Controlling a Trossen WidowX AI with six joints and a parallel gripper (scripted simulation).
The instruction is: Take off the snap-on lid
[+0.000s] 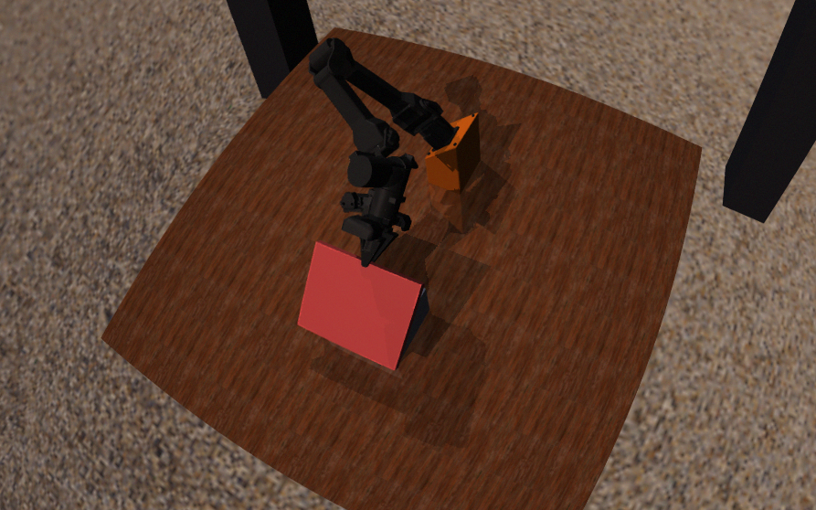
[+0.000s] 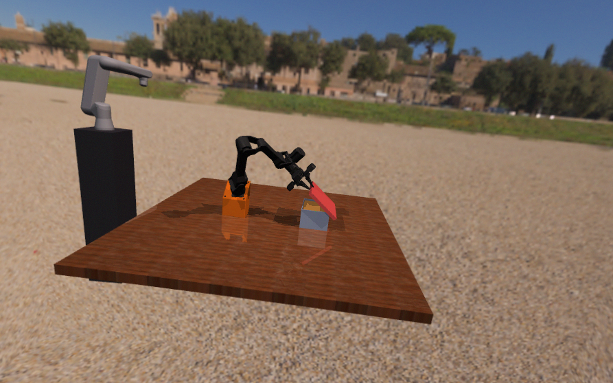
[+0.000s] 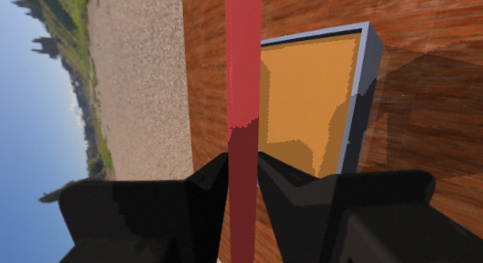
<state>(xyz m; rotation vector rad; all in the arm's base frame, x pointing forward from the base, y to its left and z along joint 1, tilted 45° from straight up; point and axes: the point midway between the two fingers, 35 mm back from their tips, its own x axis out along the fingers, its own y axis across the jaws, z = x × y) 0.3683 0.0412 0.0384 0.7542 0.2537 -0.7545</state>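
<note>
The red lid lies 7 cm ahead of my gripper tip and 5 cm below it. Round my gripper tip: storage box: 3 cm ahead, 14 cm below.
</note>
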